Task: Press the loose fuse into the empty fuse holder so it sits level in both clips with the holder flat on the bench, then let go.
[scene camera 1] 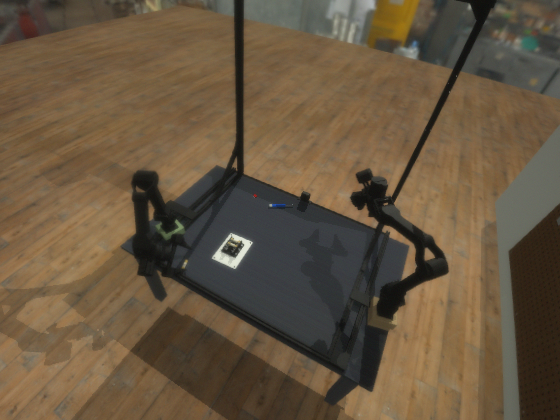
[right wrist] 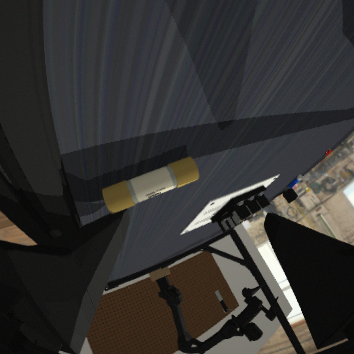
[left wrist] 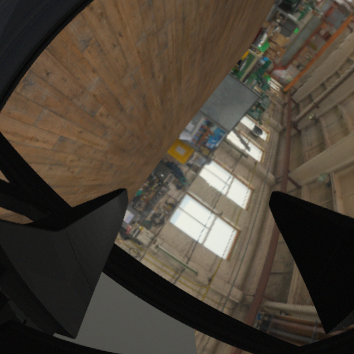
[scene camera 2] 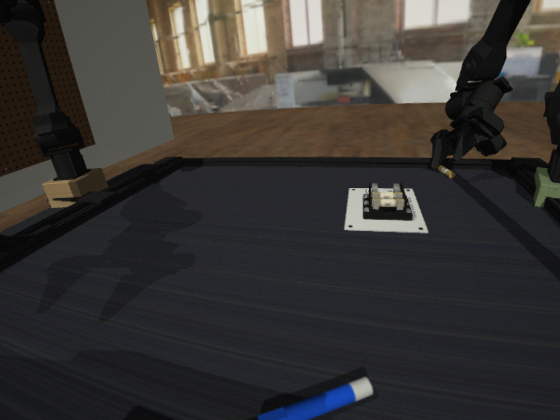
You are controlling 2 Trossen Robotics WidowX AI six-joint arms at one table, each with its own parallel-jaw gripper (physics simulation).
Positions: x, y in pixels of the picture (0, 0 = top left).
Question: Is the left gripper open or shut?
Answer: Open.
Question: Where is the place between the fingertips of the right gripper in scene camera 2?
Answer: At 443, 164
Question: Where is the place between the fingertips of the right gripper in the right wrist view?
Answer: At 198, 218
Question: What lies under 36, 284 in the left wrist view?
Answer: The left gripper.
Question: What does the left gripper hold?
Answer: Nothing.
